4 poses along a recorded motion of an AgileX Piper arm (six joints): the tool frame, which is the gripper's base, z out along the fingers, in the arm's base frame.
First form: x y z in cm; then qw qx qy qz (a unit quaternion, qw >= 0).
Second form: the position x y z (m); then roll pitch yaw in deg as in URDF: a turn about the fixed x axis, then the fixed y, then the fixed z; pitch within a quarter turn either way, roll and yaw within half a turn. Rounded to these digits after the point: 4 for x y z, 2 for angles.
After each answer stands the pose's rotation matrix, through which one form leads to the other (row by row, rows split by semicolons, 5 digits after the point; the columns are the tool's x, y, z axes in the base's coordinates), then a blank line. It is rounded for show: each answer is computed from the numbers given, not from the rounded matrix.
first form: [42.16 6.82 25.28 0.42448 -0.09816 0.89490 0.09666]
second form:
[0.4216 0.0682 0.2528 171.78 51.14 -171.42]
-0.62037 -0.25775 0.74075; -0.09363 0.96204 0.25633; -0.77870 0.08967 -0.62095

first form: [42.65 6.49 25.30 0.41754 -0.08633 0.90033 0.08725]
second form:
[0.4265 0.0649 0.2530 172.39 50.08 -172.61]
-0.63641 -0.22831 0.73678; -0.08259 0.96987 0.22920; -0.76691 0.08502 -0.63610

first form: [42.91 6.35 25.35 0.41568 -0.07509 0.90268 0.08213]
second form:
[0.4291 0.0635 0.2535 172.37 49.71 -174.03]
-0.64315 -0.20384 0.73811; -0.06728 0.97523 0.21070; -0.76278 0.08585 -0.64093

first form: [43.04 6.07 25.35 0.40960 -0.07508 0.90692 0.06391]
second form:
[0.4304 0.0607 0.2535 175.26 48.81 -172.69]
-0.65318 -0.18854 0.73335; -0.08383 0.98056 0.17743; -0.75255 0.05442 -0.65629

